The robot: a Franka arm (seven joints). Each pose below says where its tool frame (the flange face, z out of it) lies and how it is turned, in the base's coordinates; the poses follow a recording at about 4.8 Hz.
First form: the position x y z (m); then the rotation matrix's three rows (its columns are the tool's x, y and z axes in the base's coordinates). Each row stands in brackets.
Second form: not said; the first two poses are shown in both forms.
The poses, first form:
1: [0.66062 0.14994 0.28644], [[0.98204 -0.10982 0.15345], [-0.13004 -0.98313 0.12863], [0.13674 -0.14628 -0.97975]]
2: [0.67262 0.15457 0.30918], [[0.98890 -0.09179 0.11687], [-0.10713 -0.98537 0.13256], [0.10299 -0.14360 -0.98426]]
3: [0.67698 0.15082 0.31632], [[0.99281 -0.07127 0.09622], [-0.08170 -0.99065 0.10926], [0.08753 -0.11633 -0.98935]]
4: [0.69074 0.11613 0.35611], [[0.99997 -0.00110 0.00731], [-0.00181 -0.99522 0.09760], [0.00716 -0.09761 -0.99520]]
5: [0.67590 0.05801 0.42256], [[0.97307 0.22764 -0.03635], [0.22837 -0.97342 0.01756], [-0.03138 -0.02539 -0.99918]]
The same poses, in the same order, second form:
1:
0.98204 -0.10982 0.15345 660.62
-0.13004 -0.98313 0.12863 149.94
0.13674 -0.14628 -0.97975 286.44
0 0 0 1

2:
0.98890 -0.09179 0.11687 672.62
-0.10713 -0.98537 0.13256 154.57
0.10299 -0.14360 -0.98426 309.18
0 0 0 1

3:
0.99281 -0.07127 0.09622 676.98
-0.08170 -0.99065 0.10926 150.82
0.08753 -0.11633 -0.98935 316.32
0 0 0 1

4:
0.99997 -0.00110 0.00731 690.74
-0.00181 -0.99522 0.09760 116.13
0.00716 -0.09761 -0.99520 356.11
0 0 0 1

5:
0.97307 0.22764 -0.03635 675.90
0.22837 -0.97342 0.01756 58.01
-0.03138 -0.02539 -0.99918 422.56
0 0 0 1

